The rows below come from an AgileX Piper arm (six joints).
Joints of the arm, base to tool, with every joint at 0 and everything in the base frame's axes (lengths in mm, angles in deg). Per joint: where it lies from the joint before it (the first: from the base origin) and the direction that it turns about. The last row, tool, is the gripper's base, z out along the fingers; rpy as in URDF.
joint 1: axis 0 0 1 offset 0.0 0.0 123.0
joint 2: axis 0 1 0 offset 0.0 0.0 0.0
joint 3: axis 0 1 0 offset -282.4 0.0 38.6
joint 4: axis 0.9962 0 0.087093 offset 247.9 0.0 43.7
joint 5: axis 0 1 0 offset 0.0 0.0 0.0
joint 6: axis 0.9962 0 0.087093 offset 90.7 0.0 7.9
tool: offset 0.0 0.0 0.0 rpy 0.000 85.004 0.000
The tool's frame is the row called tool.
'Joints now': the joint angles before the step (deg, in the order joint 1, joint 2, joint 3, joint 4, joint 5, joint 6). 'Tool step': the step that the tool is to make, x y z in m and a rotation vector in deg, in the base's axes. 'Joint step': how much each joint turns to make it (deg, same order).
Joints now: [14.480, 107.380, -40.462, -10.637, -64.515, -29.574]
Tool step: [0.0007, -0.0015, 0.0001, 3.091, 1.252, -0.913]
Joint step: [0.002, 0.014, -0.010, 1.160, -0.006, 2.796]
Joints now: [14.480, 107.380, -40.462, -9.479, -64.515, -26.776]
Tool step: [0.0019, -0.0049, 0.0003, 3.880, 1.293, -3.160]
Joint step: [0.007, 0.006, 0.003, 3.701, -0.010, 2.356]
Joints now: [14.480, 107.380, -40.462, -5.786, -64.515, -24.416]
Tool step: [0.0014, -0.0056, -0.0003, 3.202, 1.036, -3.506]
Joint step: [0.003, 0.009, 0.107, 4.047, 0.000, 1.462]
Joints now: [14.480, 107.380, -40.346, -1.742, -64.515, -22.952]
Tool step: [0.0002, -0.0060, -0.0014, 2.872, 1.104, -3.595]
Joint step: [0.009, -0.004, 0.351, 4.126, 0.009, 1.134]
